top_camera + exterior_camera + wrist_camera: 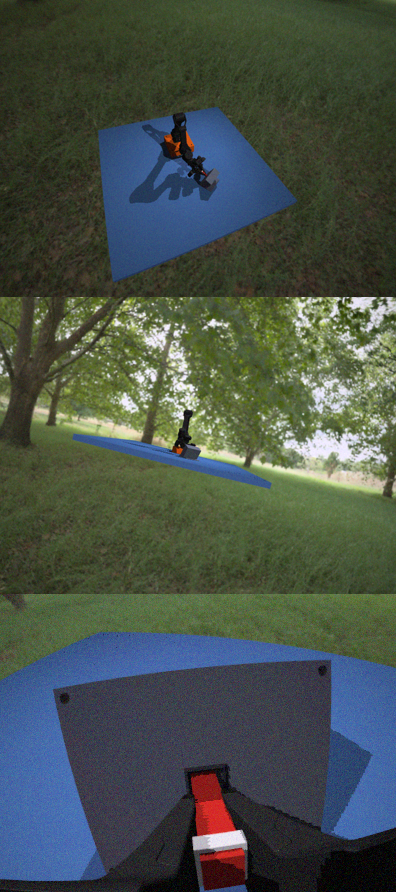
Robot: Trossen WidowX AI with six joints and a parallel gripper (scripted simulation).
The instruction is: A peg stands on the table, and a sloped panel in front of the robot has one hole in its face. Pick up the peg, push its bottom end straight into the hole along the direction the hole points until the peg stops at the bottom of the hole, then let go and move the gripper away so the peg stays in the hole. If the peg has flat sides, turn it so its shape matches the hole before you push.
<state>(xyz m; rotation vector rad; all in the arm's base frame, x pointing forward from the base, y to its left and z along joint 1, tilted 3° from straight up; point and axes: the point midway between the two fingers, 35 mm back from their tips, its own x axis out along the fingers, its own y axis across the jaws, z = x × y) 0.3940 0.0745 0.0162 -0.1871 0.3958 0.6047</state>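
Right now my gripper tip is 1 cm past the square peg and 1 cm to the left of it. The rest, counted from my gripper tip: grey sloped panel (3 cm ahead, 2 cm to the left, 2 cm below).
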